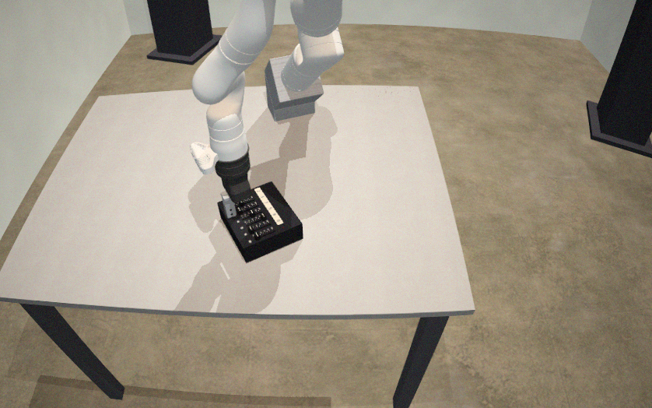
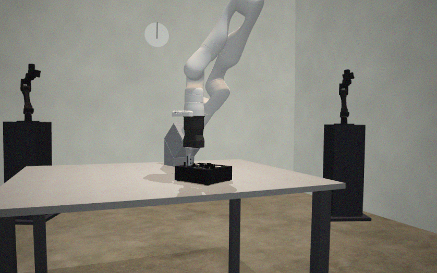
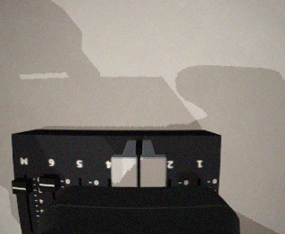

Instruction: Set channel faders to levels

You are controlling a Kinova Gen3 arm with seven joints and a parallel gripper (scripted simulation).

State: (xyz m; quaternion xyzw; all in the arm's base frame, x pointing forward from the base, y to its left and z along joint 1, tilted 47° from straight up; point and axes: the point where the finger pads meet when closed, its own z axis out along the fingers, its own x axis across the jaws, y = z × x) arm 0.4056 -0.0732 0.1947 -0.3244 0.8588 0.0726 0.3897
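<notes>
My hand is 4 cm past the channel 2 cap and 1 cm above it. The rest, counted from my hand: master cap: 3 cm ahead, 9 cm to the left, 1 cm below; channel 6 cap: 2 cm ahead, 7 cm to the left, 1 cm below; channel 1 cap: 5 cm behind, 2 cm to the right, 1 cm below.
</notes>
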